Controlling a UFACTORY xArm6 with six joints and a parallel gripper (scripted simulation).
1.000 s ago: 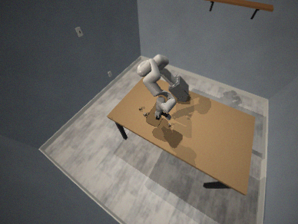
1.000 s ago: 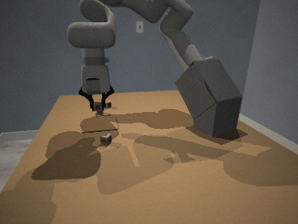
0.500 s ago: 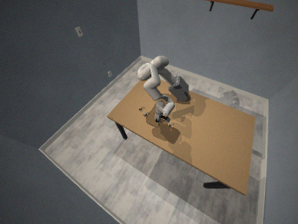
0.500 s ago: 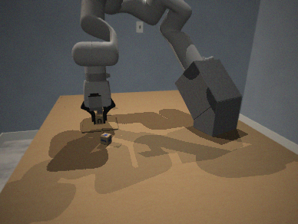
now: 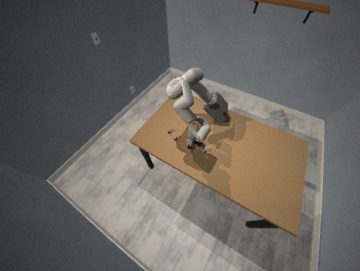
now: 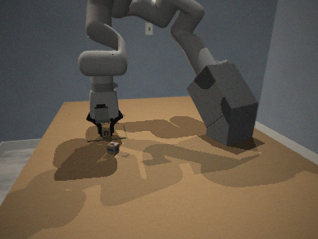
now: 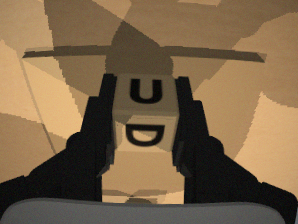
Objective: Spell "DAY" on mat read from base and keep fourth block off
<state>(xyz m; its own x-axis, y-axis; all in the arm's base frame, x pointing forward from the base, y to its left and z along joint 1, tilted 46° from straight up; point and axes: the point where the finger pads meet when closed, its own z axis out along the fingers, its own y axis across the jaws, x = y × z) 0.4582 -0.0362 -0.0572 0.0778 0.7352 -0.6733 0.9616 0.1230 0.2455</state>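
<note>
My gripper is now 50 mm to the left of the thin tan mat and 30 mm above it.
</note>
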